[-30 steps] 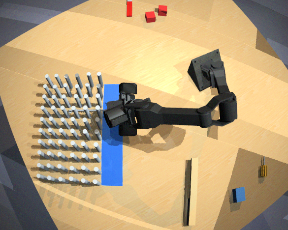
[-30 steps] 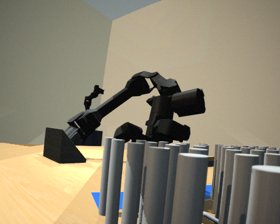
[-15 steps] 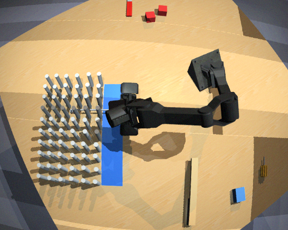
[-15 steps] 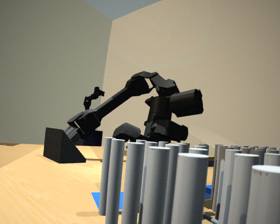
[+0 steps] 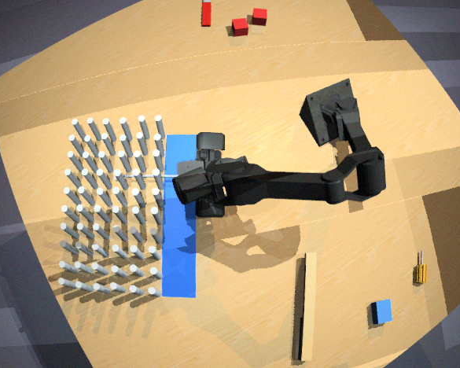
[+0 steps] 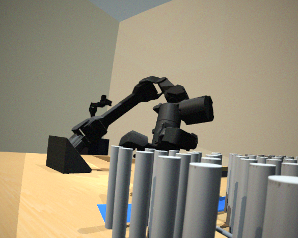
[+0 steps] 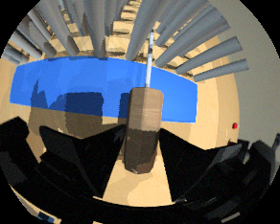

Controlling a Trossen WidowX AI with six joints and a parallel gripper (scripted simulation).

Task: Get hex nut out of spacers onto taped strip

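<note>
Now: the blue taped strip 90 mm ahead of my gripper tip, 50 mm to the left of it and 20 mm below it. The rest, counted from my gripper tip: thin metal hook tool: 90 mm ahead, 50 mm to the right; blue block: 190 mm behind, 530 mm to the left; yellow-handled screwdriver: 350 mm behind, 520 mm to the left.
</note>
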